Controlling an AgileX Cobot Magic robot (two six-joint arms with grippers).
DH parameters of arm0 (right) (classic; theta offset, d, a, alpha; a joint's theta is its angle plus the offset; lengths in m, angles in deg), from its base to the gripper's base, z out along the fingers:
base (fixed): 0 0 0 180
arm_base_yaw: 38.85 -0.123 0 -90
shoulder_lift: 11.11 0 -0.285 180
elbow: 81.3 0 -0.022 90
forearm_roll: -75.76 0.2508 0 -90
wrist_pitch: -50.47 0 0.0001 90
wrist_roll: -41.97 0.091 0 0
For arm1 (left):
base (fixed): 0 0 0 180
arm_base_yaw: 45.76 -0.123 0 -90
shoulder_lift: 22.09 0 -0.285 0
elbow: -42.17 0 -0.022 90
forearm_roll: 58.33 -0.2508 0 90
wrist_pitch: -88.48 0 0.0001 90
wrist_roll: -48.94 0.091 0 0
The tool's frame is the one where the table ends.
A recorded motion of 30 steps. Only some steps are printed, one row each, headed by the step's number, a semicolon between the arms.
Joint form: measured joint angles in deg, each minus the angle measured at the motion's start. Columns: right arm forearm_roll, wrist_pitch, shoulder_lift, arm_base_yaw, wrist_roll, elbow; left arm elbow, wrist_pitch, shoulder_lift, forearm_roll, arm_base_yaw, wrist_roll.
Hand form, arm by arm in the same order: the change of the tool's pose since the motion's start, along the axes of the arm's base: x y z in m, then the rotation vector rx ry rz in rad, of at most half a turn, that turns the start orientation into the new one. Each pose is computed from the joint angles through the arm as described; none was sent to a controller.
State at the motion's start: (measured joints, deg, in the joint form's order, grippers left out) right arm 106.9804 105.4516 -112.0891 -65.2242 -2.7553 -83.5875; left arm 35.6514 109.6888 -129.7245 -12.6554 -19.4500 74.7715
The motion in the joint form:
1: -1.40 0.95 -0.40 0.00 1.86 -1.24; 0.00 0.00 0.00 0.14 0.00 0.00
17: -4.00 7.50 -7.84 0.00 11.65 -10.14; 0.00 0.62 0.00 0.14 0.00 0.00
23: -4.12 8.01 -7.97 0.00 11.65 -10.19; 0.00 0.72 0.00 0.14 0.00 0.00
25: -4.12 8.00 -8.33 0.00 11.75 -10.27; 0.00 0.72 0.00 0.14 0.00 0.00
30: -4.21 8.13 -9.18 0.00 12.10 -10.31; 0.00 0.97 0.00 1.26 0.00 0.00
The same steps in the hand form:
1: 0.0021 -0.0003 0.0024 -0.0131 0.0082 -0.0136; 0.0000 -0.0001 0.0001 -0.0020 0.0010 0.0010
17: 0.0276 0.0117 -0.0050 -0.0488 0.1528 -0.0920; -0.0008 -0.0004 -0.0004 -0.0015 0.0092 -0.0061
23: 0.0273 0.0116 -0.0060 -0.0550 0.1601 -0.0880; -0.0010 -0.0004 -0.0005 -0.0014 0.0105 -0.0072
25: 0.0285 0.0122 -0.0079 -0.0570 0.1652 -0.0895; -0.0010 -0.0004 -0.0005 -0.0014 0.0105 -0.0072
30: 0.0308 0.0133 -0.0135 -0.0651 0.1819 -0.0936; -0.0013 -0.0011 -0.0002 -0.0173 0.0216 -0.0022

